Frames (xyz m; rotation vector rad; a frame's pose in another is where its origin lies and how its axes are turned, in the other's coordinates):
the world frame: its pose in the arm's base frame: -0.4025 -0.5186 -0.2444 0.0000 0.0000 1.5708
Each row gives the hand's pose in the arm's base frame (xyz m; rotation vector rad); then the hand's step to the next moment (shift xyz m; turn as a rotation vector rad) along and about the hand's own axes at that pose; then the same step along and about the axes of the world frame.
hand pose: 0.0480 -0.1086 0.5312 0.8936 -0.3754 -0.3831
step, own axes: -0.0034 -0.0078 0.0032 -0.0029 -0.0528 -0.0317
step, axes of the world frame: -0.0050 0.0057 -0.0050 -0.0073 -0.0036 -0.0611
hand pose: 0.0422 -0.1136 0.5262 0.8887 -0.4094 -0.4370
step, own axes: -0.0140 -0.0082 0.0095 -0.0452 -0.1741 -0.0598
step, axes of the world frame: -0.0034 0.0182 -0.0035 -0.0343 0.0408 -0.1819
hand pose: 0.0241 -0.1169 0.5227 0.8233 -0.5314 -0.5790
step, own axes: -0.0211 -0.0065 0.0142 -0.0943 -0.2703 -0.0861
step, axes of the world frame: 0.0030 0.0260 -0.0015 -0.0408 0.0851 -0.2836
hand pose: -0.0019 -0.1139 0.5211 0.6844 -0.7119 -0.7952
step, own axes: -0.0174 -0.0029 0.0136 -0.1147 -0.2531 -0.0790
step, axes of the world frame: 0.0090 0.0204 0.0004 -0.0173 0.0942 -0.2725
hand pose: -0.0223 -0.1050 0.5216 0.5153 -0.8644 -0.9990
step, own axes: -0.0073 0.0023 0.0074 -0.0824 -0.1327 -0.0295
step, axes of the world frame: 0.0076 0.0068 0.0031 0.0107 0.0651 -0.1446
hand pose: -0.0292 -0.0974 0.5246 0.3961 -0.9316 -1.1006
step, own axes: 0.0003 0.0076 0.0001 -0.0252 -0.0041 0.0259
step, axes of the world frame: 0.0031 -0.0044 0.0054 0.0247 0.0267 0.0010
